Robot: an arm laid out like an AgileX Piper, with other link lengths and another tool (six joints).
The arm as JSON. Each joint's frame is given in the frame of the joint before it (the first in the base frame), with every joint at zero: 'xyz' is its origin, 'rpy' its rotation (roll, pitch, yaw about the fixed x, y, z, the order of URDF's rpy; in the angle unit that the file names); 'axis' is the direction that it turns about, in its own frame. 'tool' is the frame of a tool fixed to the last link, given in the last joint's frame.
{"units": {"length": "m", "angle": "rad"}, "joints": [
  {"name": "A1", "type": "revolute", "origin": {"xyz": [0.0, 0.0, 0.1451], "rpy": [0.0, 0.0, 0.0]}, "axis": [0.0, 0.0, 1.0]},
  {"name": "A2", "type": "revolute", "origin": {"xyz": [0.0, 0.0, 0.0], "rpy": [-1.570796, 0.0, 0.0]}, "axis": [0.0, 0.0, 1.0]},
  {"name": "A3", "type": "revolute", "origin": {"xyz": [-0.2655, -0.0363, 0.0], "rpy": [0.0, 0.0, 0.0]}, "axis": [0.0, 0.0, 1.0]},
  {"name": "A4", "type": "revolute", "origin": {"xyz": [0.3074, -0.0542, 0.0], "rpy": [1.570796, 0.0, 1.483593]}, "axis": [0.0, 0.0, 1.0]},
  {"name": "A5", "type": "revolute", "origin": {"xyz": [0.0, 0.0, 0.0], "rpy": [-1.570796, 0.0, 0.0]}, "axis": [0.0, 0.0, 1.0]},
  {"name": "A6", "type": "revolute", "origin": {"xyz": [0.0, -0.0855, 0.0], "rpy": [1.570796, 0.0, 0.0]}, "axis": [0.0, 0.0, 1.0]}
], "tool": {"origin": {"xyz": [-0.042, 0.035, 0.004], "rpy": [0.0, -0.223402, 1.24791]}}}
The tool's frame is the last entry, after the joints.
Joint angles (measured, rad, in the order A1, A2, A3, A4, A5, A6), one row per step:
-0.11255 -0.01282 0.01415 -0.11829 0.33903 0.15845
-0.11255 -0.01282 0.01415 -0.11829 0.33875 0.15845
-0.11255 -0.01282 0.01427 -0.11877 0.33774 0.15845
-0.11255 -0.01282 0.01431 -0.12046 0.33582 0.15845
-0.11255 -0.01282 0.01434 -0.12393 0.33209 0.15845
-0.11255 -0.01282 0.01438 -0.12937 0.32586 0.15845
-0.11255 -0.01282 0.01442 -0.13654 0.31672 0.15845
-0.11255 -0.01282 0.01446 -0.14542 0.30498 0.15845
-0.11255 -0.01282 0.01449 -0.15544 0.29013 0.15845
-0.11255 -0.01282 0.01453 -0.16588 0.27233 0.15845
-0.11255 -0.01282 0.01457 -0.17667 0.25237 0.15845
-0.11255 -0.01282 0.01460 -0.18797 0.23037 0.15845
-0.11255 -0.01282 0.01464 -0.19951 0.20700 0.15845
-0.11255 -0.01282 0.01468 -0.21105 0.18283 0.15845
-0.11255 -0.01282 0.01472 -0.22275 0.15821 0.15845
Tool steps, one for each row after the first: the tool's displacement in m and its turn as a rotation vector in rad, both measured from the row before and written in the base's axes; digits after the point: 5 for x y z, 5 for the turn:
-0.00001 0.00000 0.00003 -0.00003 -0.00028 0.00003
-0.00001 0.00002 0.00004 -0.00058 -0.00082 0.00008
-0.00003 0.00005 0.00012 -0.00190 -0.00166 0.00008
-0.00007 0.00009 0.00025 -0.00389 -0.00326 0.00016
-0.00012 0.00016 0.00043 -0.00614 -0.00548 0.00032
-0.00018 0.00023 0.00066 -0.00821 -0.00815 0.00059
-0.00024 0.00031 0.00085 -0.01023 -0.01050 0.00088
-0.00033 0.00040 0.00111 -0.01175 -0.01342 0.00136
-0.00043 0.00050 0.00137 -0.01255 -0.01622 0.00195
-0.00051 0.00058 0.00154 -0.01318 -0.01826 0.00247
-0.00061 0.00068 0.00170 -0.01395 -0.02017 0.00301
-0.00069 0.00076 0.00179 -0.01438 -0.02141 0.00350
-0.00076 0.00083 0.00183 -0.01450 -0.02213 0.00393
-0.00083 0.00089 0.00183 -0.01473 -0.02249 0.00428

